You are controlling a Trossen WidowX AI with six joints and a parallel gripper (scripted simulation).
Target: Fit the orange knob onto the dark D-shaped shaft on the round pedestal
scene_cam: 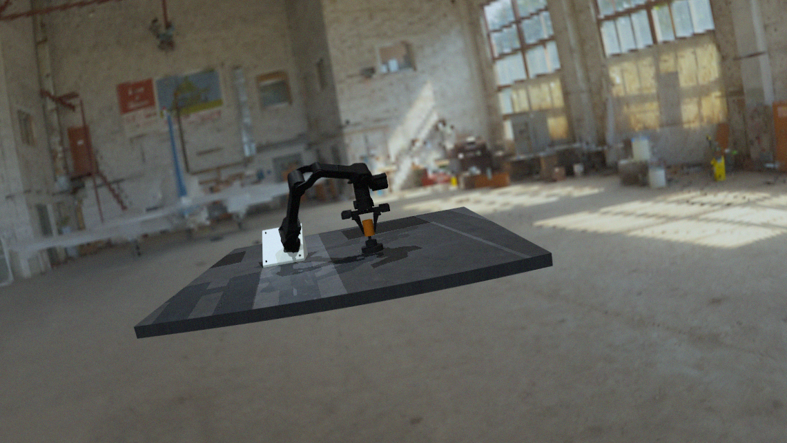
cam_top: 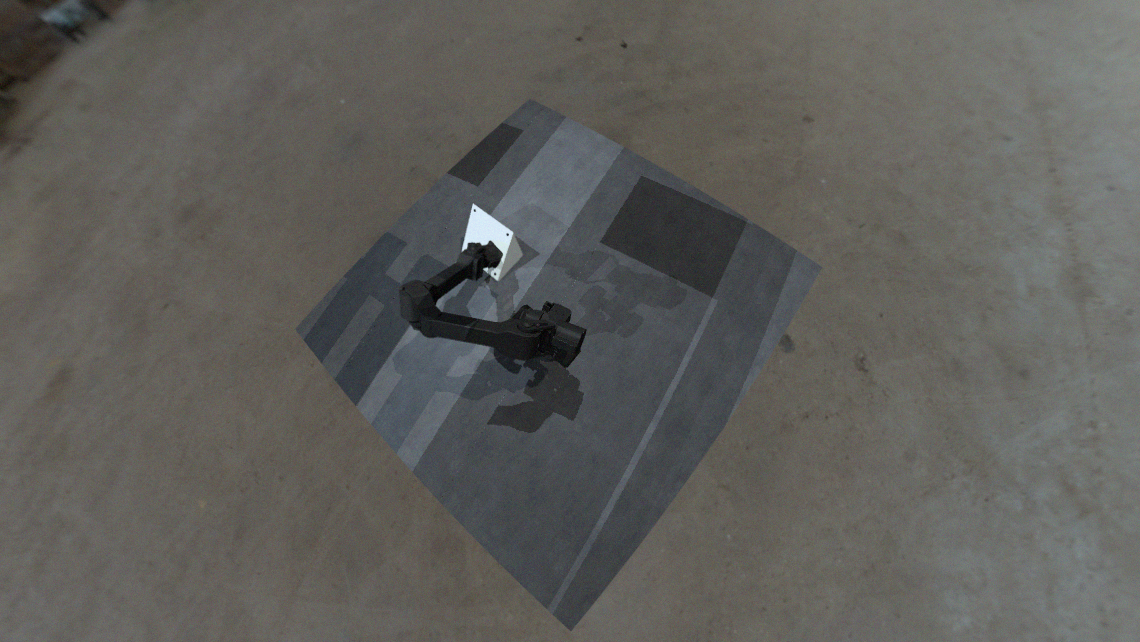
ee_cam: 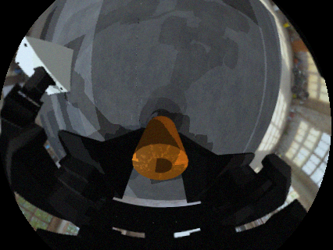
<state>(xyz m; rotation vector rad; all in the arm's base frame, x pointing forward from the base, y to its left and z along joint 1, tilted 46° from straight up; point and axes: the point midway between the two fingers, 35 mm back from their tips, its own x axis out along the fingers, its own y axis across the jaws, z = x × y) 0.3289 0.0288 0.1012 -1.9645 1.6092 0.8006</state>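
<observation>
My gripper tip is now 20 mm below the orange knob. The rest, counted from my gripper tip: dark round pedestal (40 mm below).
</observation>
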